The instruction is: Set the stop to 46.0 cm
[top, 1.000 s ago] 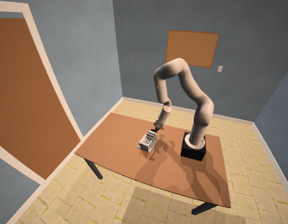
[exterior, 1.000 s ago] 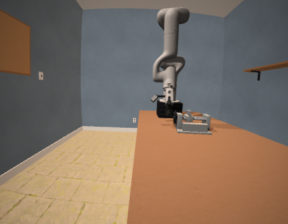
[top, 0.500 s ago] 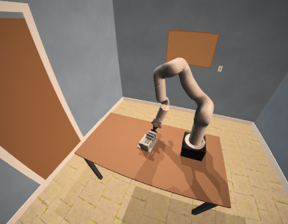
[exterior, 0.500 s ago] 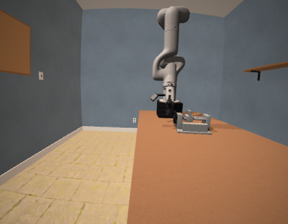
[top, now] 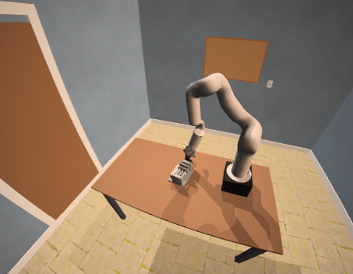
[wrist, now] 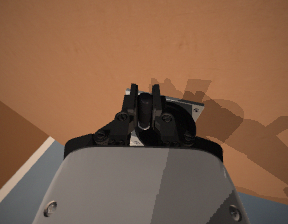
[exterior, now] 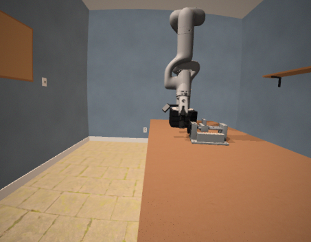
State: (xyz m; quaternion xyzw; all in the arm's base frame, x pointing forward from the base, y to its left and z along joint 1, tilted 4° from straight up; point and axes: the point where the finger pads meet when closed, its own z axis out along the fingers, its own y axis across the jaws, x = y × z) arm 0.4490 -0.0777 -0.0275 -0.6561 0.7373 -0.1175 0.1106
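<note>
Now: hand 20 mm to the right of the black handwheel. Round my hand: dark round handwheel handle (10 mm to the left).
</note>
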